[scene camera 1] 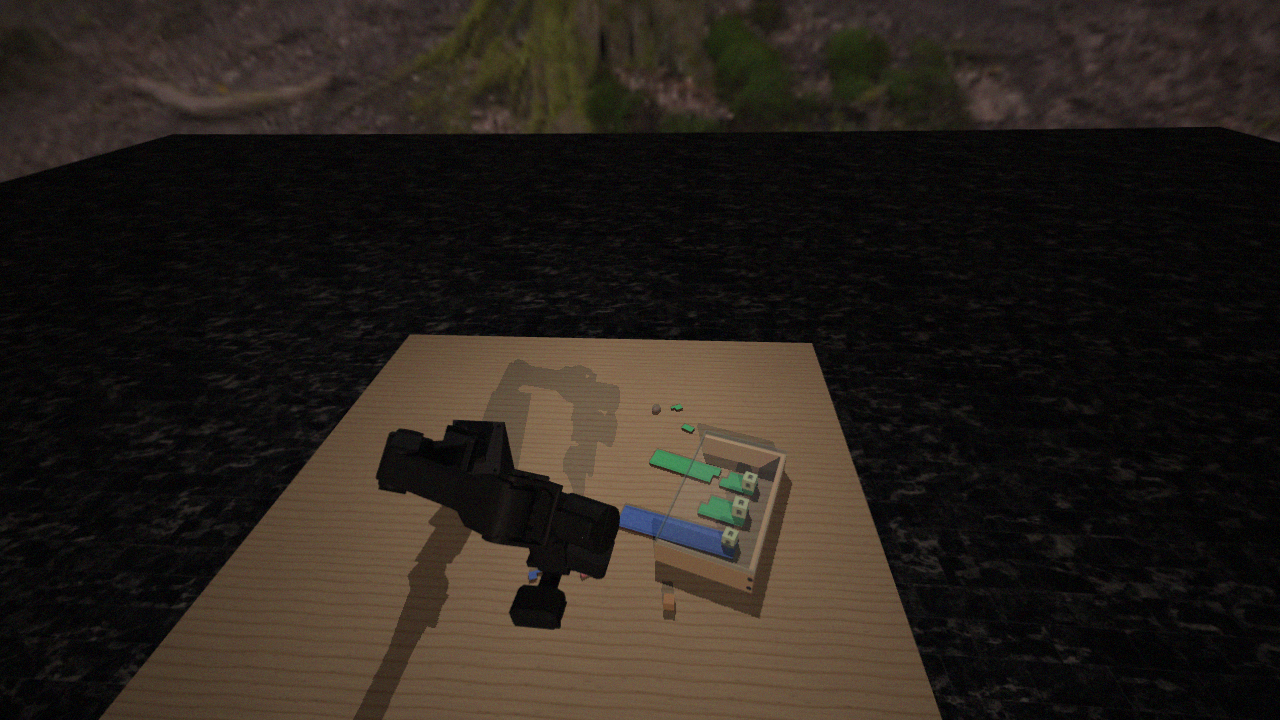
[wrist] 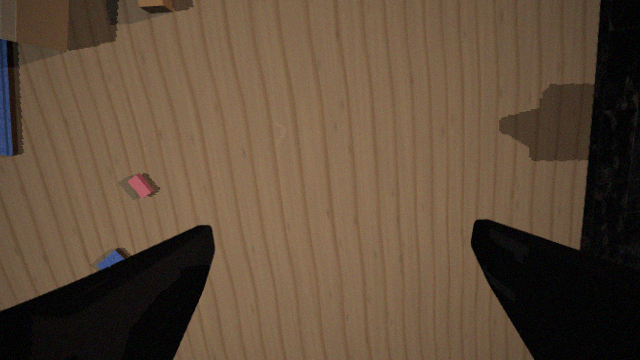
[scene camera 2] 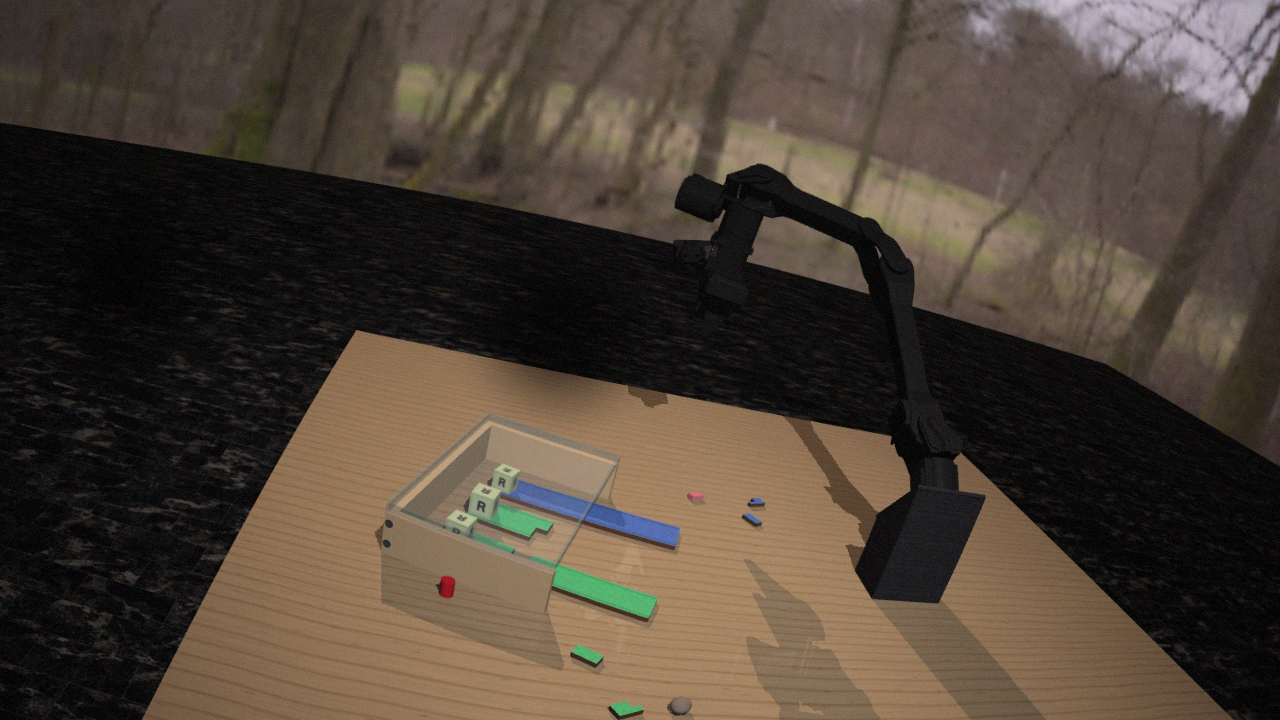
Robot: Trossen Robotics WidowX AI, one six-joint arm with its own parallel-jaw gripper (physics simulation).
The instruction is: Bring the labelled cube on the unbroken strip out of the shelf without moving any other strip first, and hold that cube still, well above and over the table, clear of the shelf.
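The unbroken blue strip [scene camera 1: 684, 531] [scene camera 2: 626, 521] [wrist: 5, 100] runs from inside the shelf [scene camera 1: 702, 570] [scene camera 2: 465, 564] [wrist: 42, 25] out past its open front. A pale cube [scene camera 1: 730, 538] [scene camera 2: 504, 478] marked R stands on its inner end. A middle cube [scene camera 1: 740, 508] [scene camera 2: 484, 501] stands on a short green stub [scene camera 1: 718, 510] [scene camera 2: 514, 520] with a notched end. A third cube [scene camera 1: 749, 481] [scene camera 2: 460, 523] stands on a green piece, separated by a gap from the outer green strip [scene camera 1: 682, 464] [scene camera 2: 604, 591]. My gripper [scene camera 2: 711, 315] [wrist: 342, 235] is open and empty, high above the table, outside the shelf.
A pink block [scene camera 2: 695, 496] [wrist: 141, 185] and small blue pieces [scene camera 2: 751, 519] [wrist: 111, 259] lie outside the shelf's front. An orange block [scene camera 1: 668, 602] [wrist: 156, 5] and a red cylinder [scene camera 2: 447, 587] are beside opposite shelf walls. Green scraps [scene camera 2: 587, 655] and a stone [scene camera 1: 656, 409] [scene camera 2: 680, 705] lie farther off.
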